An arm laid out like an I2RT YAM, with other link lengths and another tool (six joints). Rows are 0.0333 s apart.
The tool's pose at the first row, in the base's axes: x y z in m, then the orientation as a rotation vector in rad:
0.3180 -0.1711 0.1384 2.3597 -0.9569 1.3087
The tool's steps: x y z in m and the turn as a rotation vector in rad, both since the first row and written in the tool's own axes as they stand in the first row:
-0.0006 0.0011 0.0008 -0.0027 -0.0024 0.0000
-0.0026 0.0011 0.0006 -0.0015 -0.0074 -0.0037
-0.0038 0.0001 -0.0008 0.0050 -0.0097 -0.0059
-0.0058 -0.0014 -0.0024 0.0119 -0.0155 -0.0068
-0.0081 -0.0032 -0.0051 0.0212 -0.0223 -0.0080
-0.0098 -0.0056 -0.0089 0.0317 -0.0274 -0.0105
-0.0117 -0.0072 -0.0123 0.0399 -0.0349 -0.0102
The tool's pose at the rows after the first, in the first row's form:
0.3176 -0.1721 0.1374 2.3598 -0.9588 1.3041
0.3167 -0.1712 0.1358 2.3657 -0.9549 1.2983
0.3160 -0.1692 0.1357 2.3729 -0.9498 1.3001
0.3152 -0.1664 0.1350 2.3833 -0.9473 1.2990
0.3138 -0.1627 0.1347 2.3963 -0.9436 1.2985
0.3123 -0.1582 0.1356 2.4090 -0.9371 1.3002
0.3105 -0.1544 0.1360 2.4217 -0.9359 1.2986

